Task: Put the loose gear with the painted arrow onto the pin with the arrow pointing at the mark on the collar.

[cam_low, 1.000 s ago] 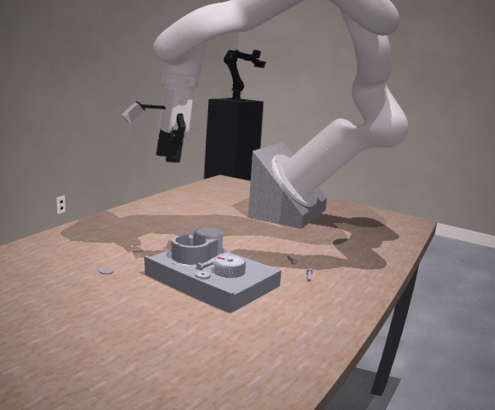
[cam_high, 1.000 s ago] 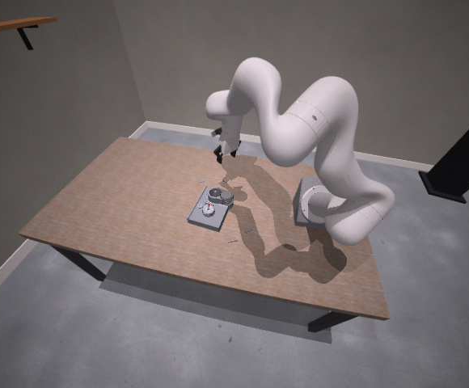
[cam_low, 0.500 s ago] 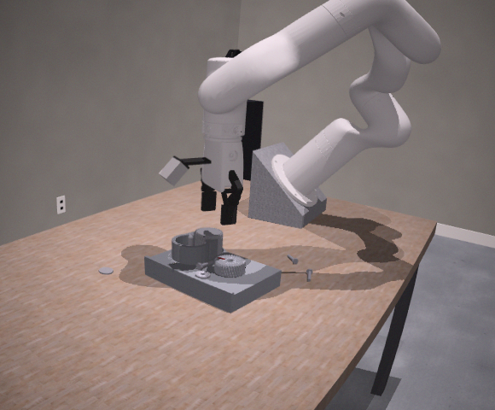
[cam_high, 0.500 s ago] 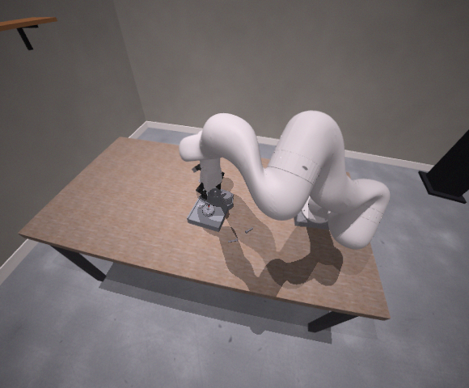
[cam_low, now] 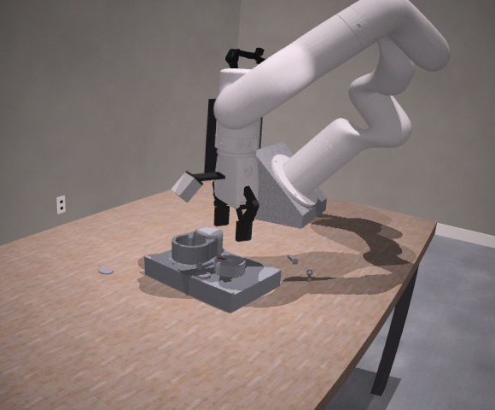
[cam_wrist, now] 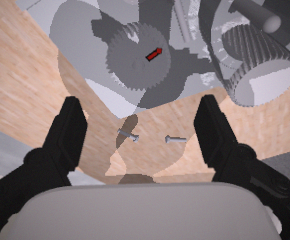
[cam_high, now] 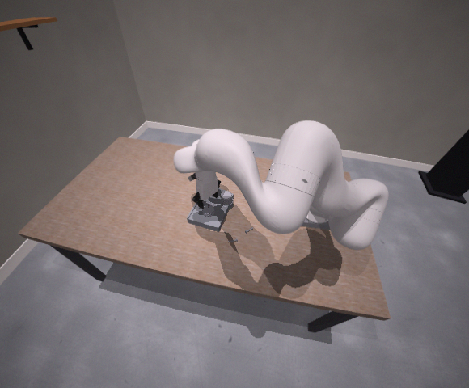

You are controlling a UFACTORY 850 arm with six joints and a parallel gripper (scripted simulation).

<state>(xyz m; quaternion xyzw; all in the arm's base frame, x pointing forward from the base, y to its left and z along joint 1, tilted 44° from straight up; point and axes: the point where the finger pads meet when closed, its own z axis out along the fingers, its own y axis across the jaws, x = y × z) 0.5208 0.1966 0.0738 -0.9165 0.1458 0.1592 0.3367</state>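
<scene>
Right now the grey toothed gear is 80 mm below my hand. Round my hand: bolt 30 mm ahead, 50 mm to the right, 90 mm below; then washer 60 mm ahead, 20 mm to the right, 90 mm below.
</scene>
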